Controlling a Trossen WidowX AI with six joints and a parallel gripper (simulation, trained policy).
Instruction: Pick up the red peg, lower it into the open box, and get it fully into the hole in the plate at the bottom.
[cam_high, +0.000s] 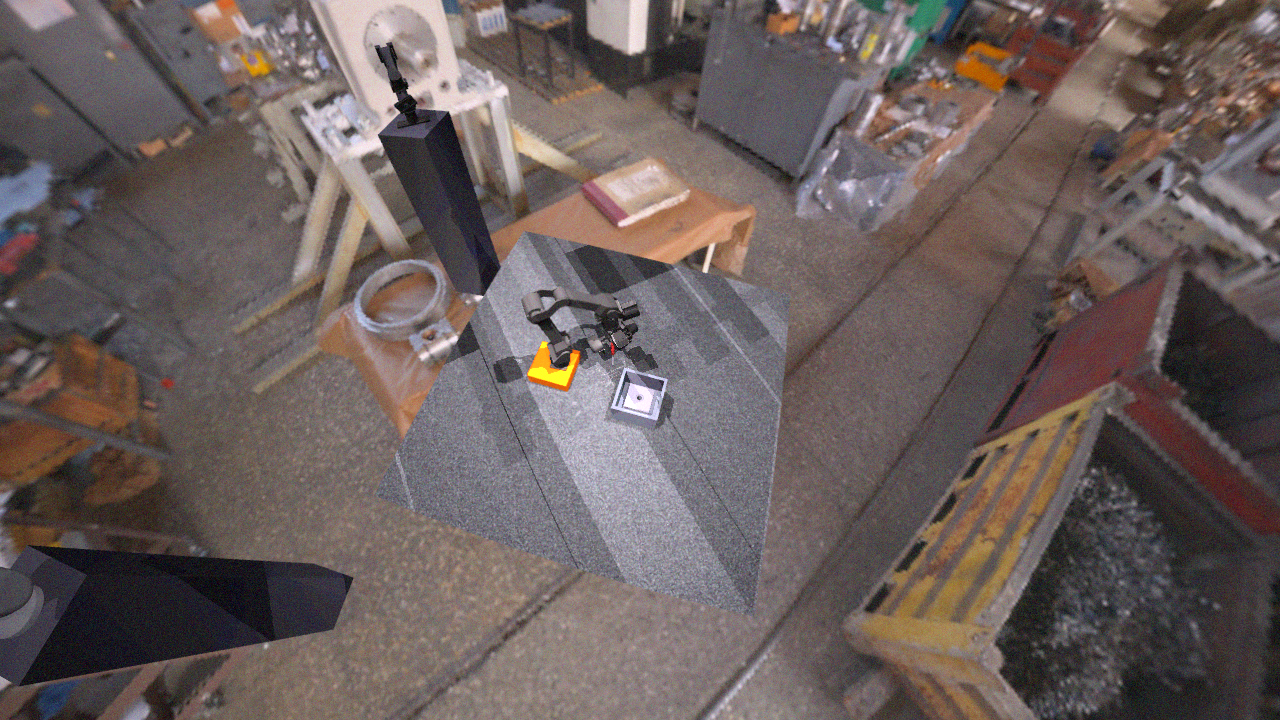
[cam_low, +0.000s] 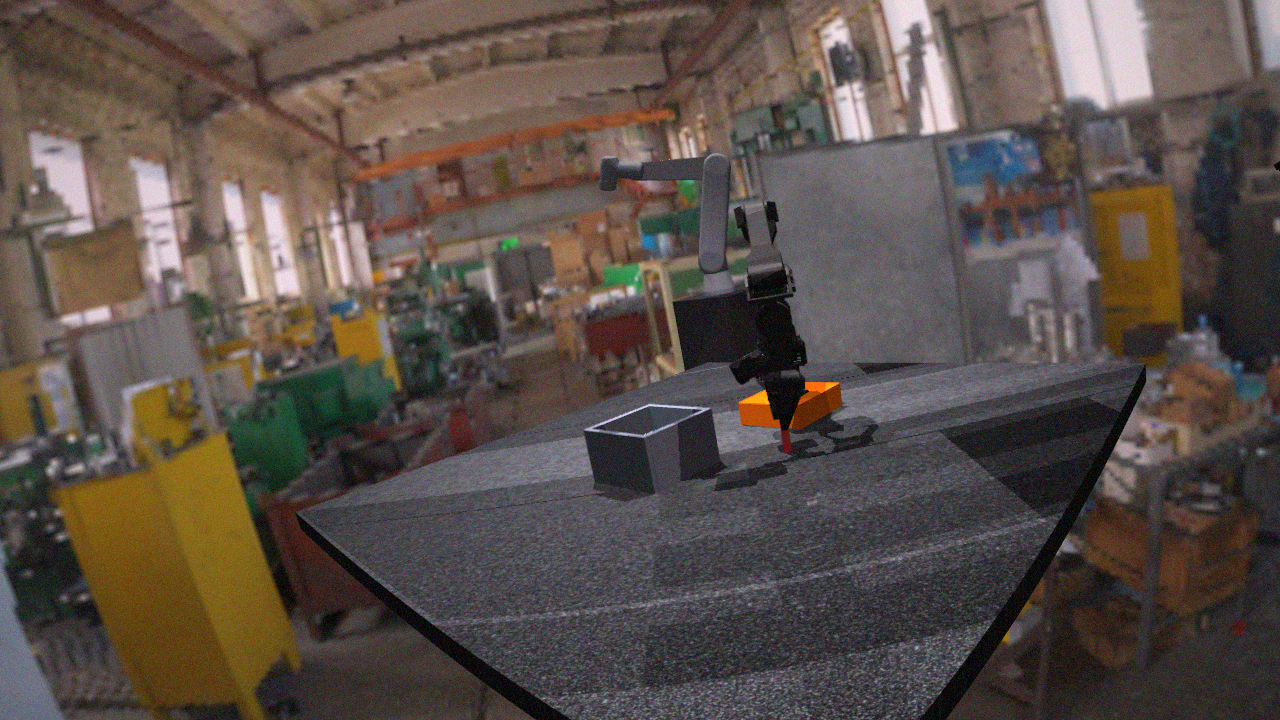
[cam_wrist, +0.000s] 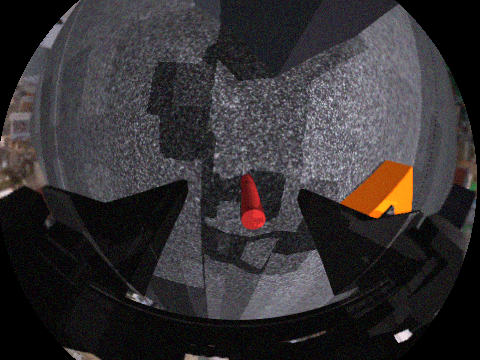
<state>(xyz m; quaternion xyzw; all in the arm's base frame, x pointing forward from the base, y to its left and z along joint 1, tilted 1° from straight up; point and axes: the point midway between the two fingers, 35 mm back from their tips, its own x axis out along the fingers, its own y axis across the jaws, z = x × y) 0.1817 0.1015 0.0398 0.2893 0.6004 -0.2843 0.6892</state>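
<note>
Right now my gripper tip is 1 cm past the red peg and 1 cm above it. Round my gripper tip: pale plate (13 cm ahead, 19 cm to the right, 1 cm below); grey box (13 cm ahead, 19 cm to the right, 3 cm below).
</note>
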